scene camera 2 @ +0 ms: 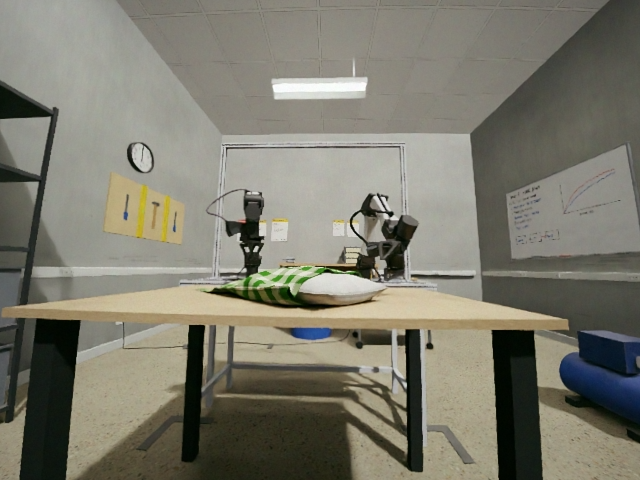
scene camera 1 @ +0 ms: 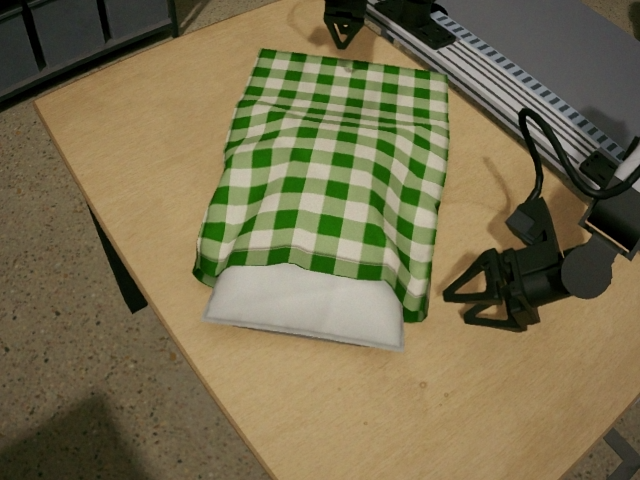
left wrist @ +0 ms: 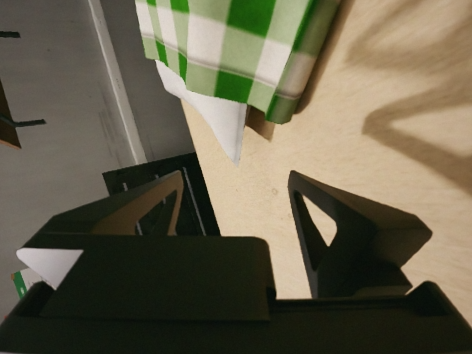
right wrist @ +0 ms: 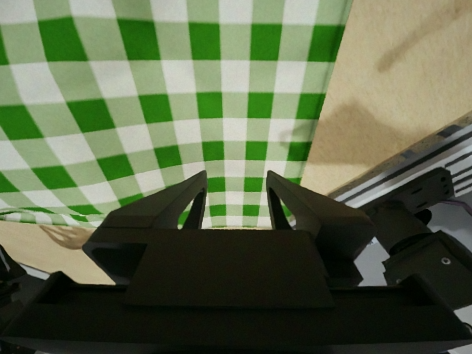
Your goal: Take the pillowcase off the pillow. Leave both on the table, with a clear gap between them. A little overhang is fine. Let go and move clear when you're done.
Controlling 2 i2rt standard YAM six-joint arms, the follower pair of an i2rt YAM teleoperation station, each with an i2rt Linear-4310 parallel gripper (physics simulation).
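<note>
A green and white checked pillowcase lies over most of the pillow. The white pillow sticks out of the open hem at the lower end in scene camera 1; the rest is hidden inside. The pillowcase's closed end looks flat. My left gripper is open and empty, right of the hem corner in scene camera 1. My right gripper is partly open and empty, near the closed end's upper edge.
The wooden table carries both. The arms' mounting rail runs along the upper right in scene camera 1. A grey shelf unit stands off the table at upper left. The table's left edge runs near the pillow's lower left corner.
</note>
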